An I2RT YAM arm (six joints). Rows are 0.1 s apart.
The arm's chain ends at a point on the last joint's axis. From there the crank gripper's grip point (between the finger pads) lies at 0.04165 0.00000 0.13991 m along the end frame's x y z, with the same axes.
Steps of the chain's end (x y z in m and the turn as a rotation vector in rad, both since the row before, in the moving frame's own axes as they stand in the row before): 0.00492 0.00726 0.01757 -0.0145 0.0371 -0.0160; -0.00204 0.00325 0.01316 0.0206 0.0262 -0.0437; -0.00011 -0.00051 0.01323 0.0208 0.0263 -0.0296; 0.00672 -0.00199 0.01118 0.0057 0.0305 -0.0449; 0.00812 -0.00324 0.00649 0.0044 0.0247 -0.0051; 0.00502 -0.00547 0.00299 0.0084 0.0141 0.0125
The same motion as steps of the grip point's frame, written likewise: 0.01009 0.00857 0.01592 -0.0145 0.0371 -0.0160; 0.00151 -0.00152 0.01197 0.0206 0.0262 -0.0437; 0.00349 -0.00469 0.01204 0.0208 0.0263 -0.0296; 0.01091 -0.00475 0.00984 0.0057 0.0305 -0.0449; 0.01156 -0.00407 0.00542 0.0044 0.0247 -0.0051; 0.00699 -0.00611 0.00239 0.0084 0.0141 0.0125
